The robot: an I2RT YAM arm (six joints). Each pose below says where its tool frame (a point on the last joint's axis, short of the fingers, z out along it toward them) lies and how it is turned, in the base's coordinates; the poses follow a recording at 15 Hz.
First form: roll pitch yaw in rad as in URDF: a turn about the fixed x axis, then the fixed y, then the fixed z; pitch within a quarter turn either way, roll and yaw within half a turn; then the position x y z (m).
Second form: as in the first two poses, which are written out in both.
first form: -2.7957, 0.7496, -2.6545, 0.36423, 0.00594, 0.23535
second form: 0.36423, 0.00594, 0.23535, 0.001, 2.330, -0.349
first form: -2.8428, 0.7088, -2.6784, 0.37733, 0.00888, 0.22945
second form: 0.37733, 0.00888, 0.22945, 0.021, 2.383, -0.331
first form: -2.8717, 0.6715, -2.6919, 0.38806, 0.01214, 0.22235
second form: 0.38806, 0.01214, 0.22235, 0.031, 2.426, -0.324
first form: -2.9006, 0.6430, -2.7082, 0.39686, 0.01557, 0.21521
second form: 0.39686, 0.01557, 0.21521, 0.044, 2.461, -0.308
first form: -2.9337, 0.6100, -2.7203, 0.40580, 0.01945, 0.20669
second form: 0.40580, 0.01945, 0.20669, 0.068, 2.501, -0.287
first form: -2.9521, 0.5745, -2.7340, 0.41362, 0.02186, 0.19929
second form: 0.41362, 0.02186, 0.19929, 0.068, 2.540, -0.283
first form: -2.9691, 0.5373, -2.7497, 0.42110, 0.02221, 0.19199
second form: 0.42110, 0.02221, 0.19199, 0.064, 2.580, -0.281
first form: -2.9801, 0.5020, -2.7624, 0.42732, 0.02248, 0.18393
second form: 0.42732, 0.02248, 0.18393, 0.053, 2.616, -0.285
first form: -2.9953, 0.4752, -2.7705, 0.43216, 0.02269, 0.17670
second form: 0.43216, 0.02269, 0.17670, 0.060, 2.646, -0.276
